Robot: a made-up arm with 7 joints. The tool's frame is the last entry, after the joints.
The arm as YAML. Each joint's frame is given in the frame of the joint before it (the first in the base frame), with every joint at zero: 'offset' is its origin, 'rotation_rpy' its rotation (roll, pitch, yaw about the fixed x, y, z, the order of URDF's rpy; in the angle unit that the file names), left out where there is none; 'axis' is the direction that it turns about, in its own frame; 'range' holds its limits. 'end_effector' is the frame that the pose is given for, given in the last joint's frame.
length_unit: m
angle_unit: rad
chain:
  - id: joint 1
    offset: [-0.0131, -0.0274, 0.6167]
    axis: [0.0, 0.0, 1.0]
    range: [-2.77, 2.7]
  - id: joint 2
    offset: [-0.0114, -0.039, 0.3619]
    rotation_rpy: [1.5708, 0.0, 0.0]
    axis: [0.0, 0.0, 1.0]
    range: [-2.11, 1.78]
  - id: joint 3
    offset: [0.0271, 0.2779, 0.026]
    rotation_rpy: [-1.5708, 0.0, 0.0]
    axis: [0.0, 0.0, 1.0]
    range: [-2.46, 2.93]
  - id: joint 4
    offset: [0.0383, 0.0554, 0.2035]
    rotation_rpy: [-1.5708, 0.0, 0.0]
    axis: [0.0, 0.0, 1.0]
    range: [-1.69, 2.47]
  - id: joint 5
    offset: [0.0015, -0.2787, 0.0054]
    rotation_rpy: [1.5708, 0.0, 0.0]
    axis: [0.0, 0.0, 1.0]
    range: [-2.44, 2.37]
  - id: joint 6
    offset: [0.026, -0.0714, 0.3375]
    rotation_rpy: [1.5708, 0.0, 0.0]
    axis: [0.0, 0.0, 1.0]
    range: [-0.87, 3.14]
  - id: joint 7
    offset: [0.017, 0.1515, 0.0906]
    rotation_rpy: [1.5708, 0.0, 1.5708]
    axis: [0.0, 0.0, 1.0]
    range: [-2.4, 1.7]
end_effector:
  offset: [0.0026, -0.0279, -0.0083]
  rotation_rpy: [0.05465, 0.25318, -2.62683]
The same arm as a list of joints. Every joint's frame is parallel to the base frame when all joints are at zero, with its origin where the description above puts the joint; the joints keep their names.
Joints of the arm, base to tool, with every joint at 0 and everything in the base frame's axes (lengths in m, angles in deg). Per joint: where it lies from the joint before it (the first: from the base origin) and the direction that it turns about. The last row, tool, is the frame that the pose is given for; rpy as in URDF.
joint 1: axis +z offset -0.0131 -0.0274 0.6167
joint 2: axis -y offset -0.0114 -0.039 0.3619
joint 3: axis +z offset 0.0271 -0.026 0.2779
joint 4: axis +y offset 0.0383 0.0554 0.2035
joint 5: axis +z offset 0.0015 0.0054 0.2787
joint 6: axis -y offset 0.026 -0.0714 0.3375
joint 7: axis +x offset 0.017 -0.0906 0.1515
tool: offset -0.0083 0.0279 0.0026 rpy 117.02 57.42 117.72
Joint limits (deg, base to tool): -158.71..154.7 -120.89..101.99 -140.95..167.88 -96.83..141.52 -139.8..135.79 -49.85..179.91 -137.51..97.4

